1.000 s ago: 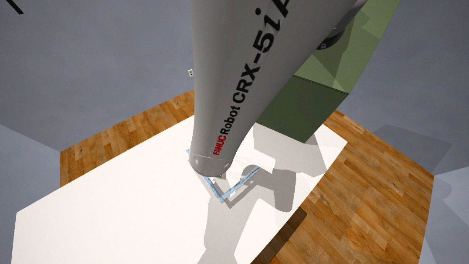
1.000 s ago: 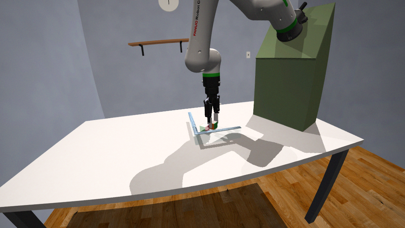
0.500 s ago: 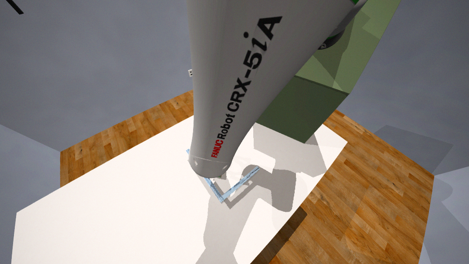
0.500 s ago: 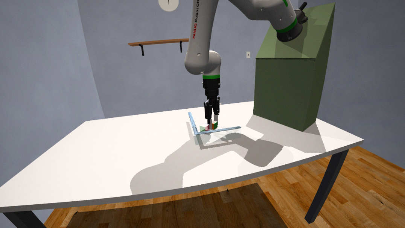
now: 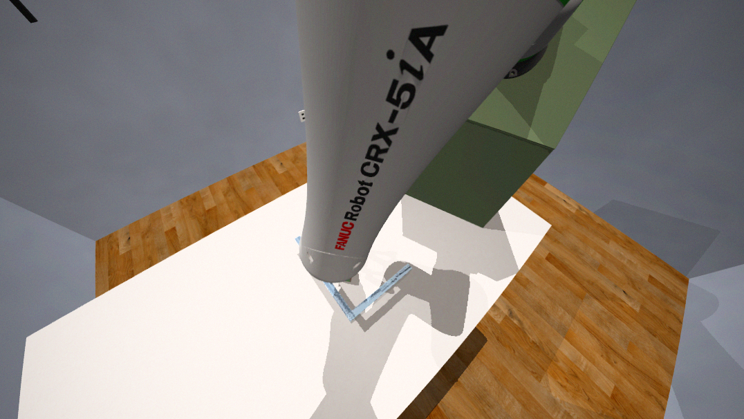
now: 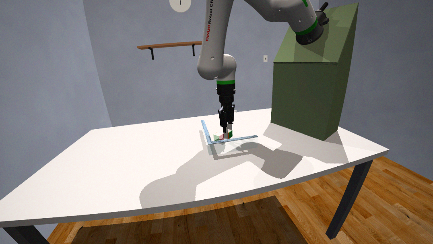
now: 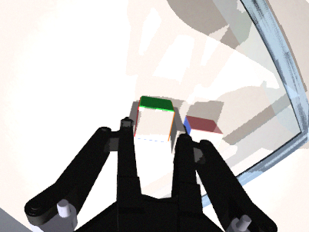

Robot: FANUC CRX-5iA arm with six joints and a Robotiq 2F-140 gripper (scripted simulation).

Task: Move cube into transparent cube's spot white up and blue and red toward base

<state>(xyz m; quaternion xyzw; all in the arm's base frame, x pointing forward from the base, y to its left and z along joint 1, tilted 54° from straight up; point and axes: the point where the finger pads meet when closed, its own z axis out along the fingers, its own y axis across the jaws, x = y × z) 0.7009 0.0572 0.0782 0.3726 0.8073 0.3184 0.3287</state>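
Right now my hand is 50 mm short of the transparent cube, 40 mm to the right of it and 20 mm above it. Round my hand: rail: 150 mm to the left, 10 mm behind, 10 mm above.
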